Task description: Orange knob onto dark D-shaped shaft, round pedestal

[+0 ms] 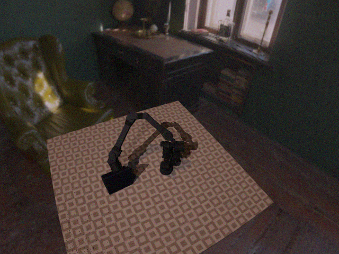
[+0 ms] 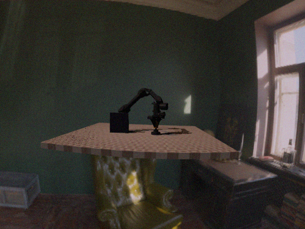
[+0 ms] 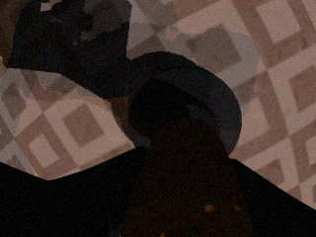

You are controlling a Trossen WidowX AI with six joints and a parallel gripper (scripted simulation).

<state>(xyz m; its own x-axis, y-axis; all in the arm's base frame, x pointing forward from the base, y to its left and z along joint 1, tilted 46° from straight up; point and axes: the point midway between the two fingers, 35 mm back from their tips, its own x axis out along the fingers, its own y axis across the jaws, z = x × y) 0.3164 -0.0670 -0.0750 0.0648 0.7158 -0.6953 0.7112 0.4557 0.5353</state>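
Now: the pedestal 4 cm below my gripper tip. From my gripper tip the other things lie so: knob: 2 cm above.
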